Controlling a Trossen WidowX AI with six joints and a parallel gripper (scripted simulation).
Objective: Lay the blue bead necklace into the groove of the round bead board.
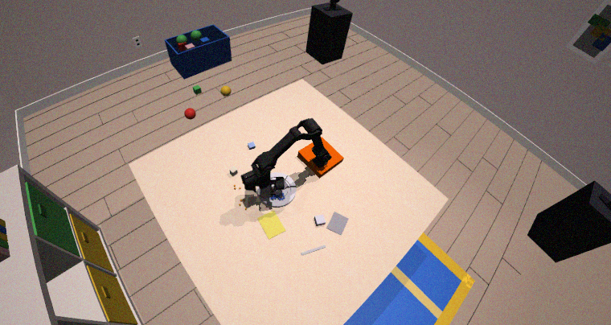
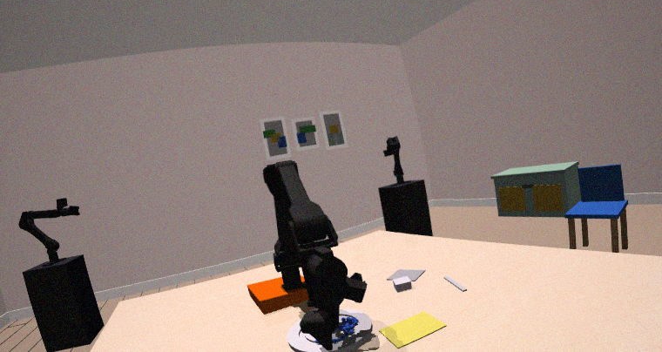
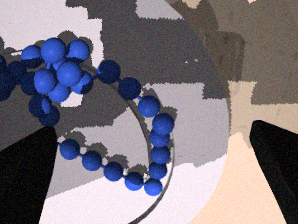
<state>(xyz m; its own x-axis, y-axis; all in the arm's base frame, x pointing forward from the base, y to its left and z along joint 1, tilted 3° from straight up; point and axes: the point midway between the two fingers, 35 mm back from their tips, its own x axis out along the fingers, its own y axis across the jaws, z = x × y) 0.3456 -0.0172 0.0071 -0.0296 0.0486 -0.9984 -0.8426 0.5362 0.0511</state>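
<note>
Now: the round bead board 6 cm behind my gripper tip, 1 cm to the left of it and 1 cm below it. Also, from my gripper tip: yellow sheet (16 cm to the left, 6 cm ahead, 2 cm below); small grey block (28 cm to the left, 14 cm behind, 1 cm below); pale cube (20 cm to the right, 7 cm ahead).
</note>
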